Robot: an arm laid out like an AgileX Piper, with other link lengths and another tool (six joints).
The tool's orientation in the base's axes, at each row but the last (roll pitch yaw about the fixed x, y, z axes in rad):
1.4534, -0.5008, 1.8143
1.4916, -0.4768, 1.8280
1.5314, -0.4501, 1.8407
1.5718, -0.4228, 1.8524
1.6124, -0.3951, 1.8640
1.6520, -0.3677, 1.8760
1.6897, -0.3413, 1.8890
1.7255, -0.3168, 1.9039
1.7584, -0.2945, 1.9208
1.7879, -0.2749, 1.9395
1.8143, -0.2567, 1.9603
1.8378, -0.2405, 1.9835
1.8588, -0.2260, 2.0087
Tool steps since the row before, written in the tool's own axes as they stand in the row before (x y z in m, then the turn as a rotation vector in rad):
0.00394, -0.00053, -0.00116, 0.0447, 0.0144, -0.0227
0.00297, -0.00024, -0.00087, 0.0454, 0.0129, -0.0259
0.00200, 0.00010, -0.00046, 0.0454, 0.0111, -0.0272
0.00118, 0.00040, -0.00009, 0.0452, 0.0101, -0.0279
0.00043, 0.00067, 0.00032, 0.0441, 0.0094, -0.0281
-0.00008, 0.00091, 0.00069, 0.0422, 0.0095, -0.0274
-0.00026, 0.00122, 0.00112, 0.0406, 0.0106, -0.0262
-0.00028, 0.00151, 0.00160, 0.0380, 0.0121, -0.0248
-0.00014, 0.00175, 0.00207, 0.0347, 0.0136, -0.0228
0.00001, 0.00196, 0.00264, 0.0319, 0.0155, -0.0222
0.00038, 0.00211, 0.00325, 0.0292, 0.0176, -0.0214
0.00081, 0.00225, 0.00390, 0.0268, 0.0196, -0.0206
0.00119, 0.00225, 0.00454, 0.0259, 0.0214, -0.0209
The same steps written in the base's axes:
-0.00197, 0.00340, 0.00131, -0.0316, 0.0268, 0.0317
-0.00153, 0.00247, 0.00109, -0.0350, 0.0274, 0.0304
-0.00092, 0.00158, 0.00094, -0.0364, 0.0278, 0.0288
-0.00034, 0.00085, 0.00085, -0.0371, 0.0279, 0.0278
0.00029, 0.00024, 0.00077, -0.0371, 0.0271, 0.0267
0.00084, -0.00013, 0.00077, -0.0359, 0.0256, 0.0261
0.00138, -0.00018, 0.00093, -0.0341, 0.0243, 0.0264
0.00193, -0.00003, 0.00110, -0.0316, 0.0221, 0.0268
0.00240, 0.00032, 0.00124, -0.0283, 0.0196, 0.0269
0.00293, 0.00075, 0.00130, -0.0262, 0.0170, 0.0278
0.00337, 0.00143, 0.00132, -0.0239, 0.0146, 0.0289
0.00378, 0.00222, 0.00130, -0.0216, 0.0126, 0.0300
0.00411, 0.00299, 0.00111, -0.0208, 0.0116, 0.0316

